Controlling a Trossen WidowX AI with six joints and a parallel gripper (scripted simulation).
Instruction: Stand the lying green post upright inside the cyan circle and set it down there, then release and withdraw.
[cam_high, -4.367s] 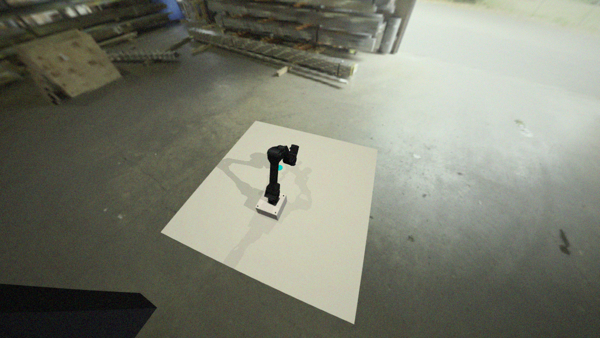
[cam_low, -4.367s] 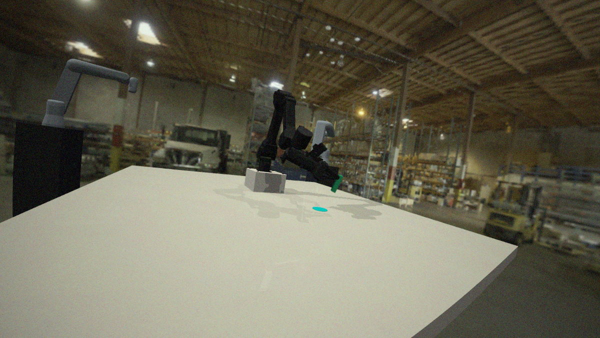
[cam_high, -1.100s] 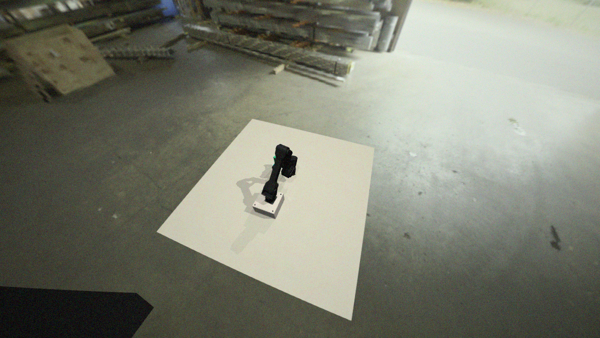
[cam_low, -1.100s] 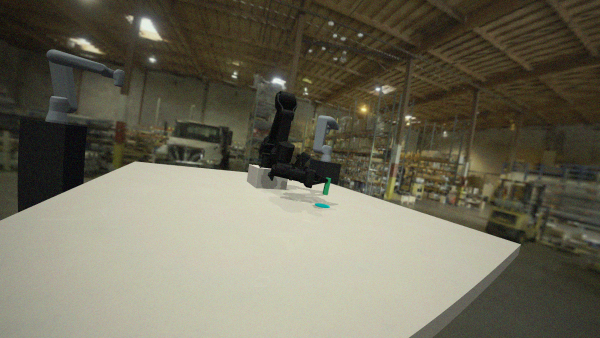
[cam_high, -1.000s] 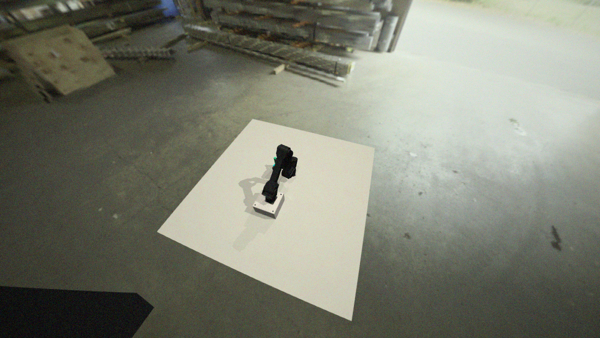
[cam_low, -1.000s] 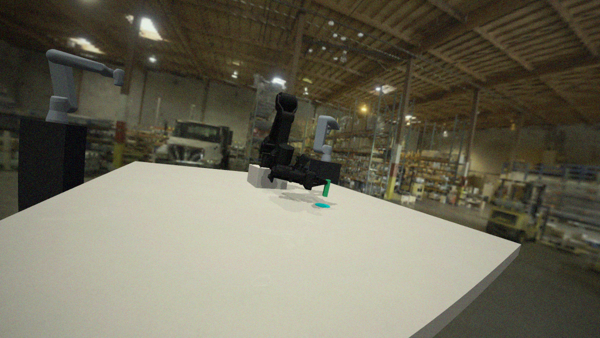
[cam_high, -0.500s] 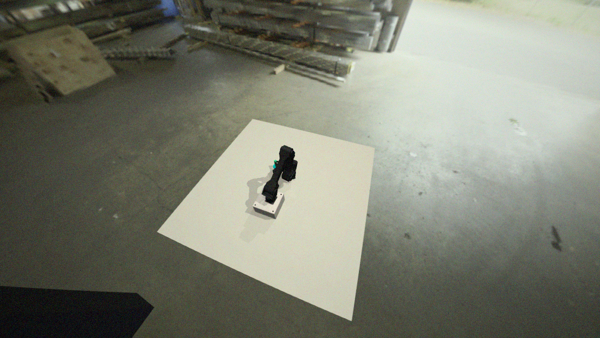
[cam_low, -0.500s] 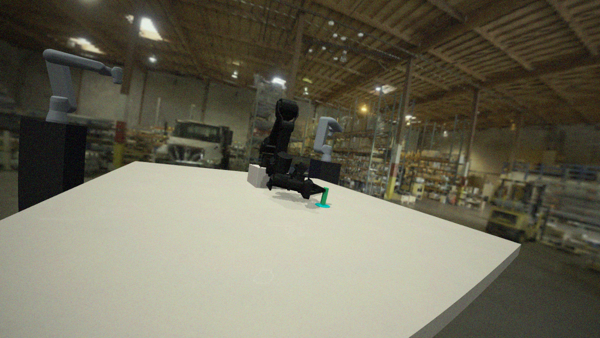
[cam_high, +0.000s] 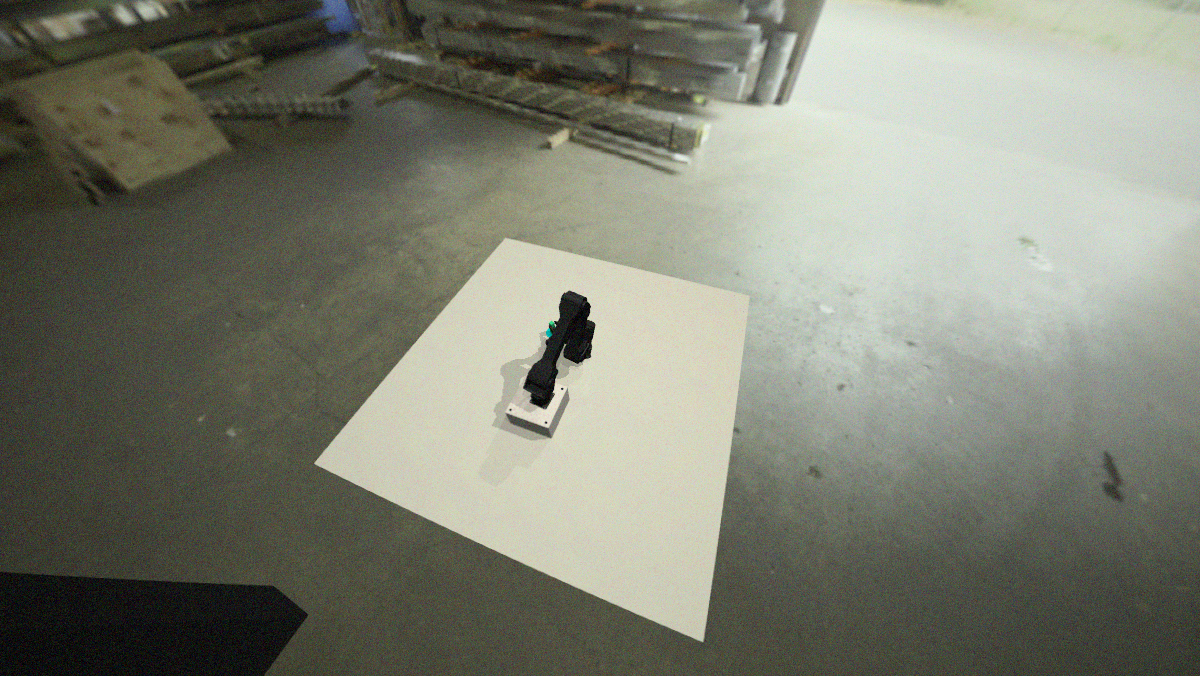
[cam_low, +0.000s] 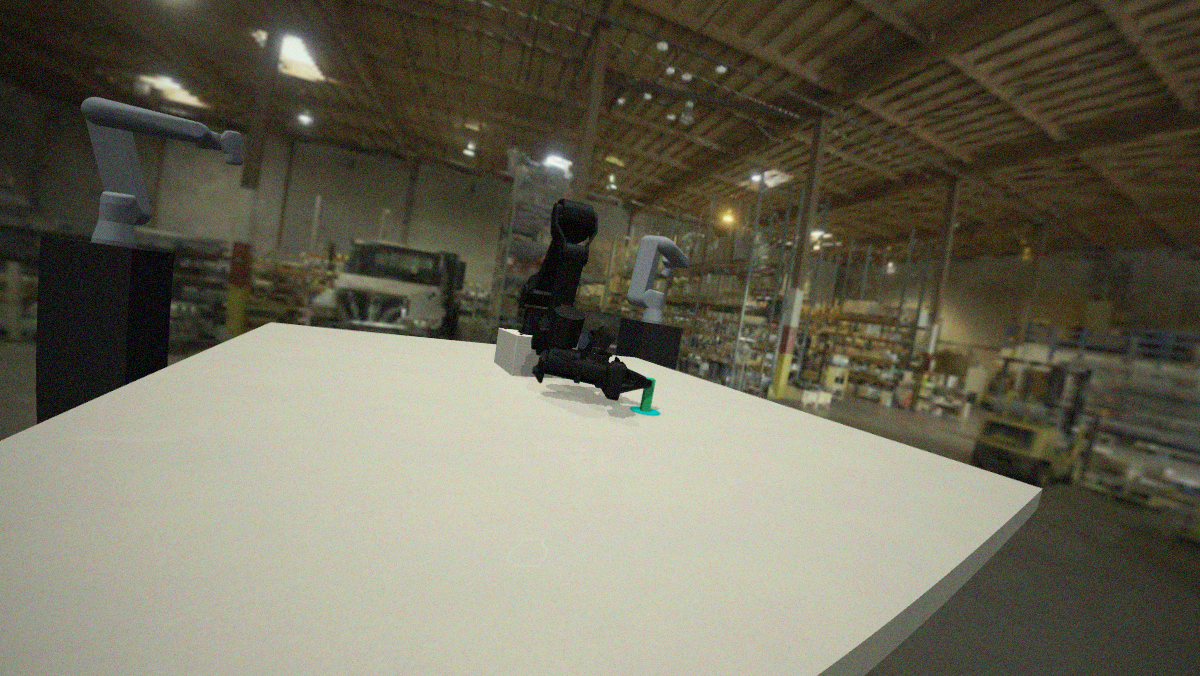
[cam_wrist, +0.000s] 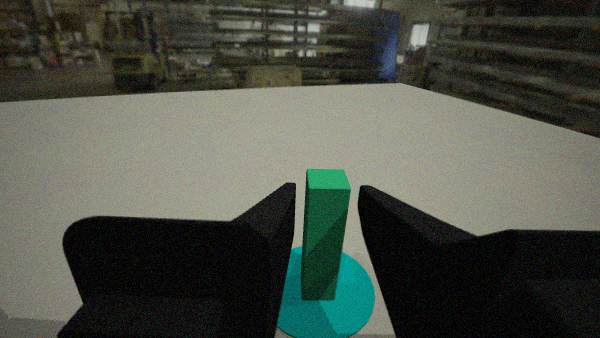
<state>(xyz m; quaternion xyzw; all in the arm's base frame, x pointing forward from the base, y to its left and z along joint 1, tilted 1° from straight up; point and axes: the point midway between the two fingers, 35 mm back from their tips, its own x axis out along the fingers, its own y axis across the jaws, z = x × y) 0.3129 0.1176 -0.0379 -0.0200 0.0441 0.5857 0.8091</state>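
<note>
The green post lies 20 mm below my gripper tip. From my gripper tip the other things lie so: cyan circle 60 mm below.
</note>
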